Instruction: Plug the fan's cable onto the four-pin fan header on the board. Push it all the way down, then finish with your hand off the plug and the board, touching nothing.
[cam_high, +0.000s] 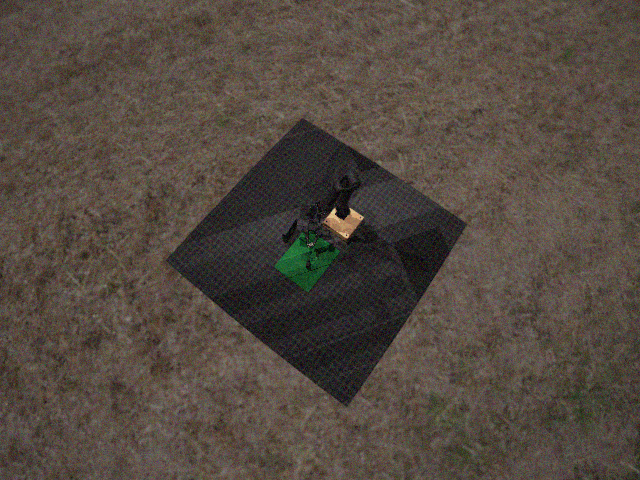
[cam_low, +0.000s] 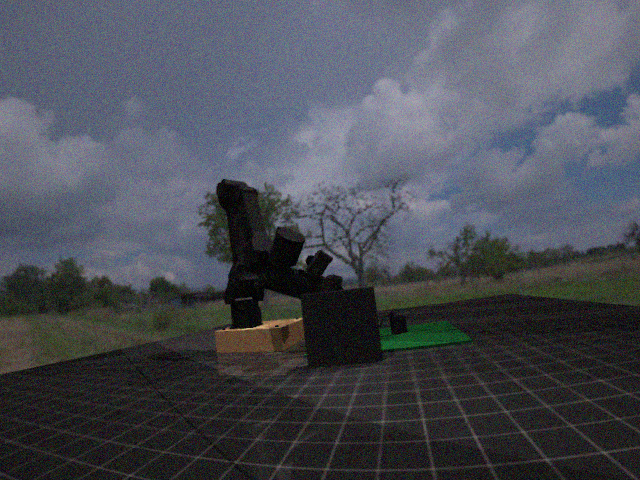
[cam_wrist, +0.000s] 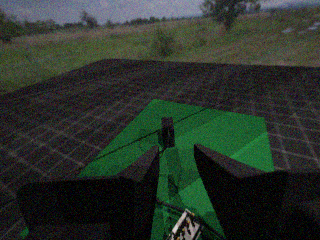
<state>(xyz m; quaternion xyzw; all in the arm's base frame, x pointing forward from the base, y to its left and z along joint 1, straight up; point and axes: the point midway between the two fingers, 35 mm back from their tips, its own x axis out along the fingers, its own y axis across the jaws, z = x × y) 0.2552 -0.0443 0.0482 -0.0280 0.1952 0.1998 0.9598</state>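
Now: the black fan plug 80 mm ahead of my gripper tip, 40 mm to the left of it and 60 mm below it. The rest, counted from my gripper tip: pale four-pin fan header (30 mm behind, 20 mm to the right, 90 mm below); then black fan (20 mm behind, 150 mm to the right, 30 mm below); then green board (50 mm ahead, 10 mm to the left, 100 mm below).
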